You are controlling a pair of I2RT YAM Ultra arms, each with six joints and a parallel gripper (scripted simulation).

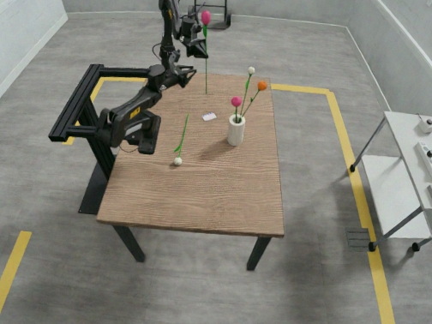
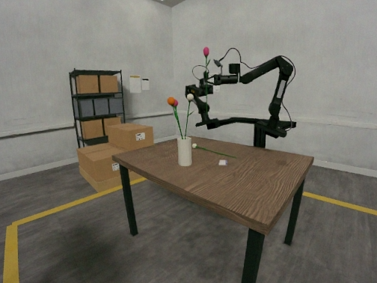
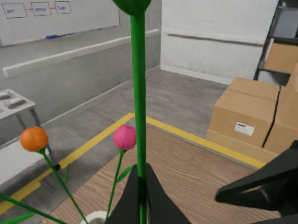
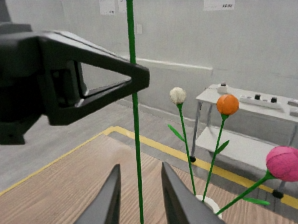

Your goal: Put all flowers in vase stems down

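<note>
Right now my left hand is 25 cm short of the orange flower, 4 cm to the left of it and 15 cm above it. Round my left hand: small white card: 1 cm ahead, 14 cm to the left, 51 cm below.
</note>
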